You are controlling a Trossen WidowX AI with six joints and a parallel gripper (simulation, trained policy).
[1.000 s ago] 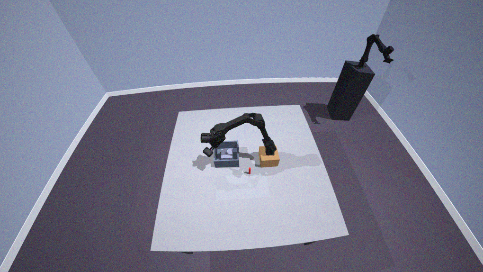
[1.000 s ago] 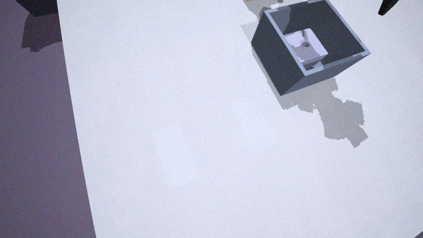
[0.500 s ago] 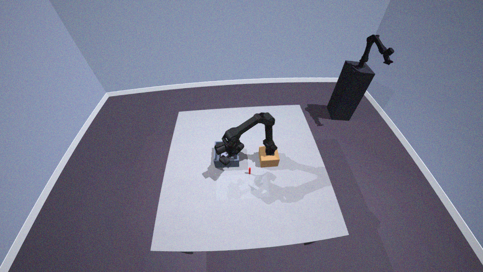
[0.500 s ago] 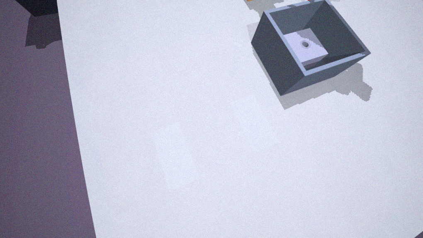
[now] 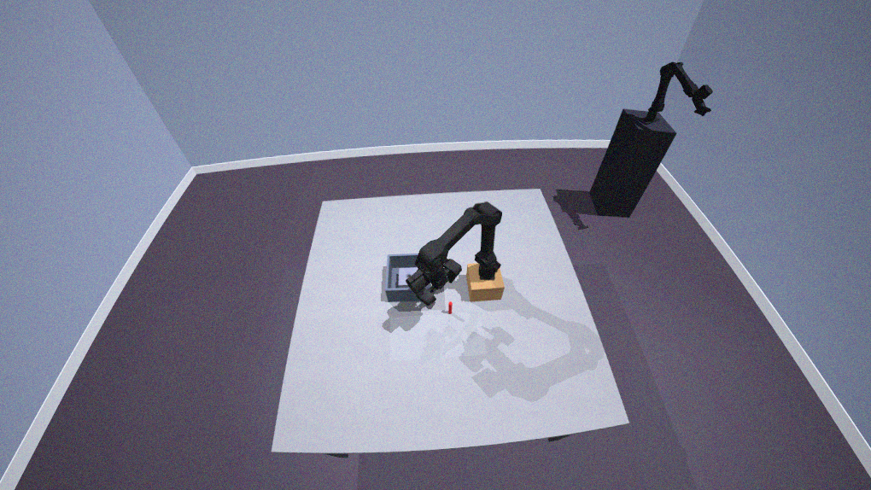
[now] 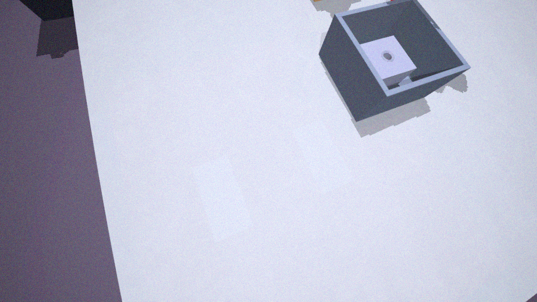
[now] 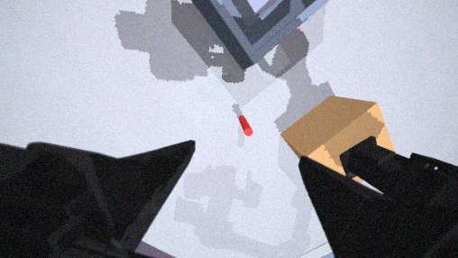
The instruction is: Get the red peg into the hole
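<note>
The red peg is 14 cm below my gripper tip, 3 cm behind it and 1 cm to the right of it. From my gripper tip the other things lie so: grey box (16 cm below, 16 cm ahead, 14 cm to the right); pale plate (16 cm ahead, 14 cm to the right, 14 cm below).
</note>
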